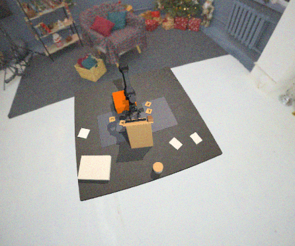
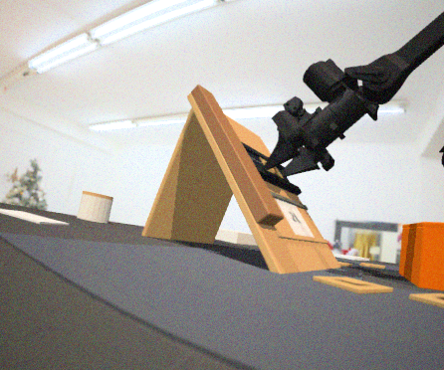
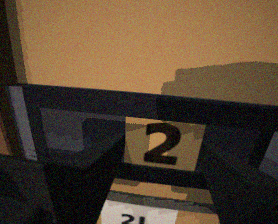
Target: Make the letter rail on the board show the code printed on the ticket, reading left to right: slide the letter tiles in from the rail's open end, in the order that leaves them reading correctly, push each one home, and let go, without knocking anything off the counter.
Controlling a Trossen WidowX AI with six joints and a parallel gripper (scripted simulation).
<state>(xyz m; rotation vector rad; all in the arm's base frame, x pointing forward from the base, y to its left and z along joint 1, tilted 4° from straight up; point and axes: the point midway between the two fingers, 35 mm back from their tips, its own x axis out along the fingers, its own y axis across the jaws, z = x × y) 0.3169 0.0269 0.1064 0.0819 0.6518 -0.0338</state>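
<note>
Right now my gripper tip is 80 mm above the white ticket, 60 mm past it and 20 mm to the right of it. The rest, counted from my gripper tip: small cylinder 410 mm ahead, 130 mm to the left, 130 mm below.
</note>
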